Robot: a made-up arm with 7 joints.
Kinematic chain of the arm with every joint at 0, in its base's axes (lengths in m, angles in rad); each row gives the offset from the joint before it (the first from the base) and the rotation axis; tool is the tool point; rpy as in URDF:
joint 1: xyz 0 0 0.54 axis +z
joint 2: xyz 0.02 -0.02 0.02 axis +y
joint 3: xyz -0.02 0 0.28 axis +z
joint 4: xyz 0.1 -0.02 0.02 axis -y
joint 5: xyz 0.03 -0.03 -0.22 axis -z
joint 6: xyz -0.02 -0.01 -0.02 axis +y
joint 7: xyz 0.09 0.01 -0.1 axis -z
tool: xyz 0 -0.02 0.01 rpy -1.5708 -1.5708 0
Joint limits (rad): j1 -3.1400..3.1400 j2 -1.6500..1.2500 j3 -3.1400..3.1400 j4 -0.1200..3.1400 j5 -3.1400..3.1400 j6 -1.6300..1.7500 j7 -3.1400..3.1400
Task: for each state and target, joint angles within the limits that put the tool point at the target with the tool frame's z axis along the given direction. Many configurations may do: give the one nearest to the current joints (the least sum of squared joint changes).
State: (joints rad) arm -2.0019 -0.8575 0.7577 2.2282 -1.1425 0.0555 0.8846
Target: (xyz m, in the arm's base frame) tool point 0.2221 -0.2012 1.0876 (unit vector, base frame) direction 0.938 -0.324 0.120
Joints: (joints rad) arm -2.5238 -0.6674 1.0172 2.0046 -0.9583 0.7146 1.3056
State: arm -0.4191 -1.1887 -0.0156 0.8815 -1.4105 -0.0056 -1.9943
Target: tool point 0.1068 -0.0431 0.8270 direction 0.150 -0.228 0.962
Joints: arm -0.4378 -0.8085 -0.0606 0.9282 -2.1005 -0.6298 -2.4090
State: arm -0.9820 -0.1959 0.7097 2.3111 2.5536 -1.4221 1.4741
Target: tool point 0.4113 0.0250 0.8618 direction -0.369 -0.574 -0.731
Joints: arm -0.4003 0.3144 0.9794 2.1994 2.5178 -1.0113 1.3630
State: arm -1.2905 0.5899 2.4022 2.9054 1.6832 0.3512 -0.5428
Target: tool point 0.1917 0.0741 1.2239 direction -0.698 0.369 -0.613
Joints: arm -1.4574 0.0913 2.2125 2.7011 1.2361 0.8184 -1.3533
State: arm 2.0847 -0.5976 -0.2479 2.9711 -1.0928 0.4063 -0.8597
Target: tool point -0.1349 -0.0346 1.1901 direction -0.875 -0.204 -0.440
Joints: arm 2.7260 -0.0860 0.5158 2.5701 -0.9722 -0.0946 -0.4645
